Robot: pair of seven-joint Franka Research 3 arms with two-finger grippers.
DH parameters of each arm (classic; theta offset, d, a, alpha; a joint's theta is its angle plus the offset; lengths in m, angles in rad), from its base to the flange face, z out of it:
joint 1: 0 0.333 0 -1.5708
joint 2: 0 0 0 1.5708
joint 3: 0 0.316 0.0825 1.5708
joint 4: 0 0 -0.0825 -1.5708
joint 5: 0 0.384 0 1.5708
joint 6: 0 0 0.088 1.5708
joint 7: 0 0.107 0 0
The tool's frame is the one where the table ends.
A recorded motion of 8 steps. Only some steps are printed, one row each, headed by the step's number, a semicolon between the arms.
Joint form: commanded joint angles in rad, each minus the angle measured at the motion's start. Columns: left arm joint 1, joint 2, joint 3, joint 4, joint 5, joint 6, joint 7; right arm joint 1, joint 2, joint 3, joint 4, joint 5, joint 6, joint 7.
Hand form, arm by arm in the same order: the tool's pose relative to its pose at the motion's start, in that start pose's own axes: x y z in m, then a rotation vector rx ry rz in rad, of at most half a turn. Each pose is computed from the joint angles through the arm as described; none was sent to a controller.
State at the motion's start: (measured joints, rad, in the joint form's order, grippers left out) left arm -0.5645 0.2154 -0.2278 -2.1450 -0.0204 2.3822 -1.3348; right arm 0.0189 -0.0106 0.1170 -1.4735 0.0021 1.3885 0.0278
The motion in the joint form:
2: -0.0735 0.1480 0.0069 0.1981 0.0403 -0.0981 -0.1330; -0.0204 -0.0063 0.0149 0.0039 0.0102 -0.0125 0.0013
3: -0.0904 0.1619 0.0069 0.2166 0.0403 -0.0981 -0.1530; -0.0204 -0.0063 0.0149 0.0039 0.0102 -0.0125 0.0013
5: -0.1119 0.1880 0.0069 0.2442 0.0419 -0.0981 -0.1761; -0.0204 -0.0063 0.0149 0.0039 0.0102 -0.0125 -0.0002
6: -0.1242 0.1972 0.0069 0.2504 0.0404 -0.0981 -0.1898; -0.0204 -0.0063 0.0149 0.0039 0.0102 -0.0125 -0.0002
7: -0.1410 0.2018 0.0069 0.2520 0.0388 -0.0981 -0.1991; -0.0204 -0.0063 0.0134 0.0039 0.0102 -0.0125 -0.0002
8: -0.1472 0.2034 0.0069 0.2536 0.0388 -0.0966 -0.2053; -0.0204 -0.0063 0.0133 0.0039 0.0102 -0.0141 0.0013
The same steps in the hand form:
2: -0.0248 0.0519 0.0140 0.0481 -0.0091 -0.0477; -0.0038 0.0014 -0.0038 0.0094 -0.0026 0.0049
3: -0.0338 0.0584 0.0153 0.0439 -0.0110 -0.0520; -0.0038 0.0014 -0.0038 0.0094 -0.0026 0.0049
5: -0.0450 0.0671 0.0204 0.0429 -0.0147 -0.0548; -0.0038 0.0014 -0.0038 0.0094 -0.0026 0.0034
6: -0.0522 0.0693 0.0239 0.0463 -0.0179 -0.0580; -0.0038 0.0014 -0.0038 0.0094 -0.0026 0.0034
7: -0.0625 0.0706 0.0266 0.0502 -0.0202 -0.0519; -0.0037 0.0022 -0.0038 0.0095 -0.0026 0.0049
8: -0.0663 0.0715 0.0271 0.0491 -0.0204 -0.0521; -0.0039 0.0023 -0.0037 0.0095 -0.0042 0.0065

